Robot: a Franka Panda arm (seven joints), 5 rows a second.
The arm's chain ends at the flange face. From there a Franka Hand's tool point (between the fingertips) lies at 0.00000 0.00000 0.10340 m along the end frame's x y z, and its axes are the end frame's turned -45 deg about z.
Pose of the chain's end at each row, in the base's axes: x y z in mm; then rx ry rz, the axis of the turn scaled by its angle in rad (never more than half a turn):
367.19 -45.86 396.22 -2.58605 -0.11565 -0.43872
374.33 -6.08 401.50 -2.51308 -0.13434 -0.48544
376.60 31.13 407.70 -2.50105 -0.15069 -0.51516
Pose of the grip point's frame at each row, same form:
396.76 5.82 311.68 -2.44835 -1.14484 -0.70005
406.65 51.24 321.74 -2.38086 -1.13867 -0.77643
410.59 89.09 329.11 -2.36821 -1.15239 -0.80935

